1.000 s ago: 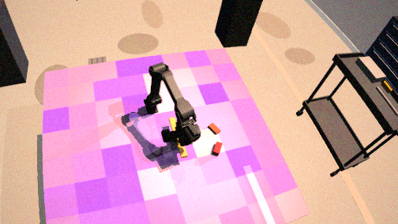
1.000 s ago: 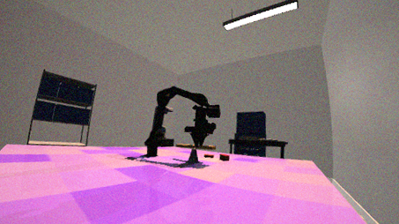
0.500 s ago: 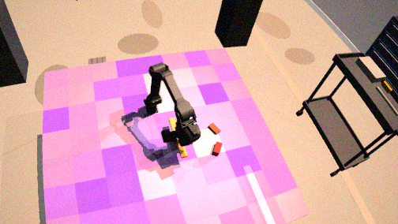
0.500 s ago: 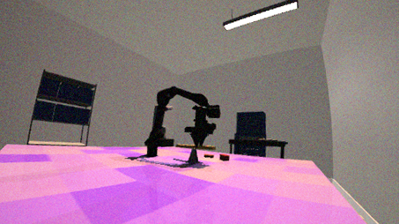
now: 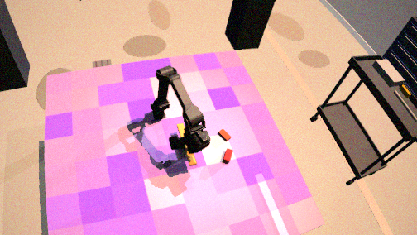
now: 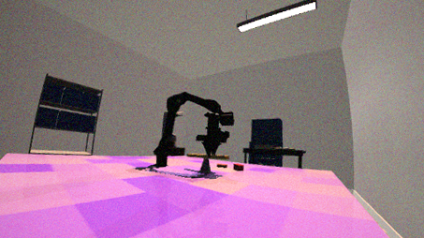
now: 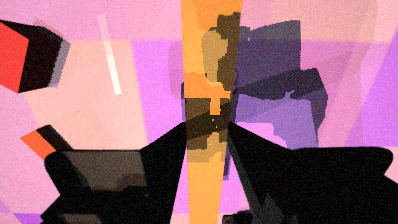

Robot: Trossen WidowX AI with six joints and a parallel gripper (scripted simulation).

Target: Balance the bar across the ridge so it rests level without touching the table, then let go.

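The long bar lies 3 cm behind my gripper tip. Round my gripper tip: red block 6 cm ahead, 20 cm to the left, 6 cm below; orange block 7 cm behind, 24 cm to the left, 7 cm below.
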